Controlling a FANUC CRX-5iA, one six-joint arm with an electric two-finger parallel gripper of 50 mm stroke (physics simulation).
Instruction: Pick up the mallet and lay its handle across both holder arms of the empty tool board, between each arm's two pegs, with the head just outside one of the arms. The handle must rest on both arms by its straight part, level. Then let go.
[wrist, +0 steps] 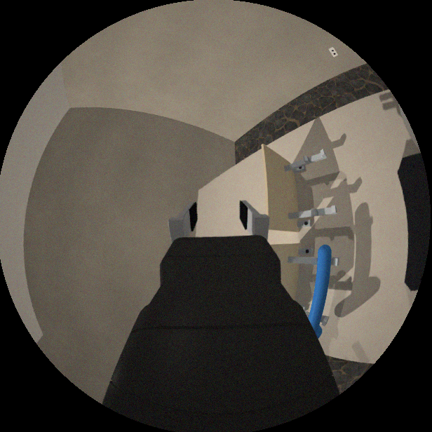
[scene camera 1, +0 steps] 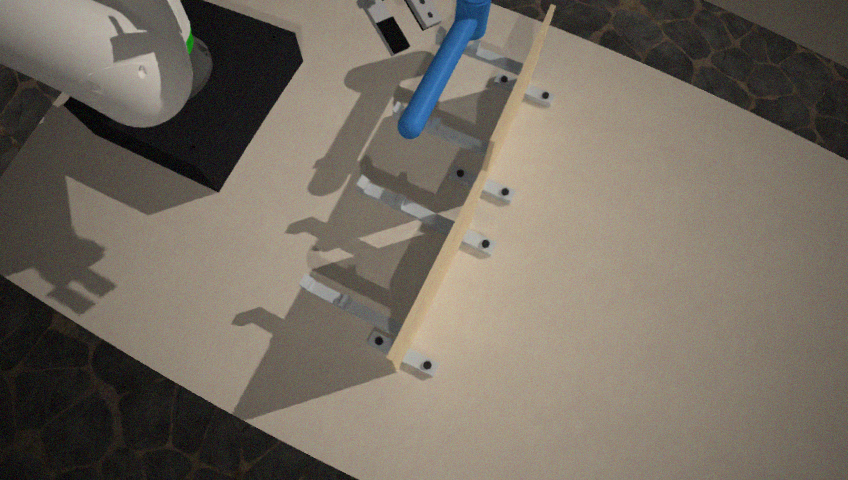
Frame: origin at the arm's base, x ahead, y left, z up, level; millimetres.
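Seen in the pictures: gripper, fingertip midpoint: [scene camera 1: 416, 39].
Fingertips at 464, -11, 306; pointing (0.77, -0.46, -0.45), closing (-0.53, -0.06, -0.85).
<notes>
Pixels of each thing's top centre, then the offset from my fingertips to it, as dx, dy, dz. "spot": a spot on its surface instead.
- blue mallet at its top centre: [scene camera 1: 446, 44] -39, +198, -243
- far end at a spot on its surface: [scene camera 1: 324, 289] spot: -46, -205, -319
- mallet's board at a spot on its surface: [scene camera 1: 522, 80] spot: +94, +152, -200
The blue mallet [scene camera 1: 440, 74] [wrist: 323, 280] lies across the arms of the farther board, its handle towards the empty board; its head is cut off by the frame in the scene view and partly hidden in the wrist view. The empty tool board [scene camera 1: 426, 297] [wrist: 281, 200] stands upright beside it, with two pale holder arms, one nearer the mallet [scene camera 1: 416, 211] [wrist: 325, 212] and one at the far end [scene camera 1: 324, 289] [wrist: 316, 158]. My gripper [scene camera 1: 414, 39] [wrist: 218, 210] is open and empty. In the wrist view the mallet is right of and below the fingers, apart from them.
The mallet's board [scene camera 1: 522, 80] [wrist: 286, 262] stands in line with the empty one. Both have small feet with dark bolts. A black base plate [scene camera 1: 255, 77] [wrist: 417, 220] lies on the arms' side of the boards. The robot's white arm [scene camera 1: 136, 65] hangs over it.
</notes>
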